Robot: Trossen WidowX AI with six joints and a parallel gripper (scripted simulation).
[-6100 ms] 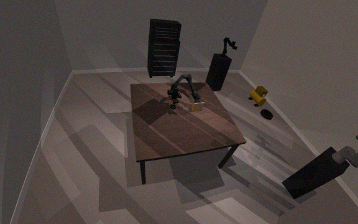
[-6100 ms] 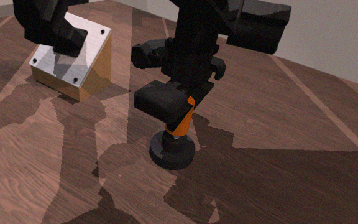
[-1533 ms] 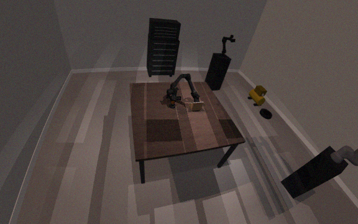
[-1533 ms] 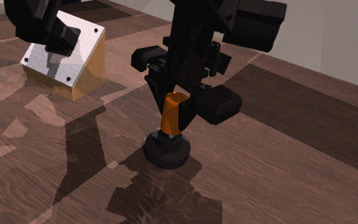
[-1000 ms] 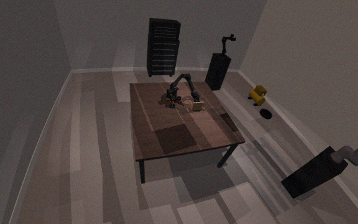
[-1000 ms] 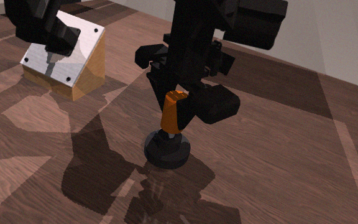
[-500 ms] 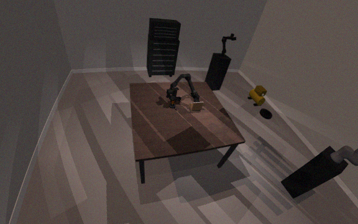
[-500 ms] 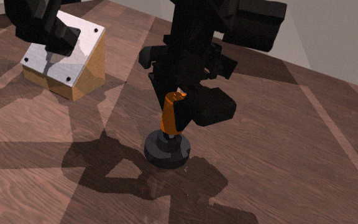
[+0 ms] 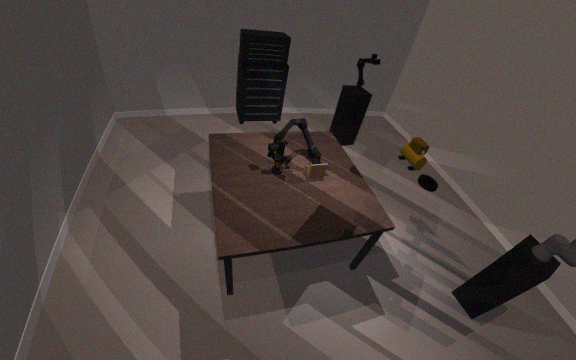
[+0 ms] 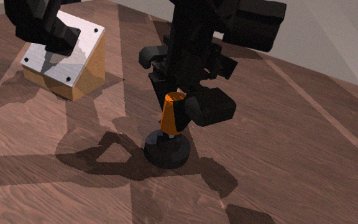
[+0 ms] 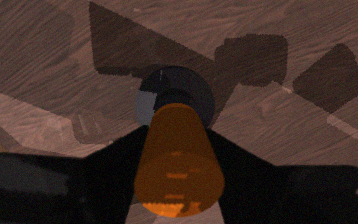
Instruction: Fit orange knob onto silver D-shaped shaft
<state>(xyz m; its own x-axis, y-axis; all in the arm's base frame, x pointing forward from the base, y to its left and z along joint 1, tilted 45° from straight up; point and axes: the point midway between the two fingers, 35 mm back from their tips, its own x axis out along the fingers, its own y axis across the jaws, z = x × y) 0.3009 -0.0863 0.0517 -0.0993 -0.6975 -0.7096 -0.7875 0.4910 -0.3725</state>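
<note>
Now: the orange knob 30 mm above my gripper tip. Also, from my gripper tip: round dark pedestal (40 mm below).
</note>
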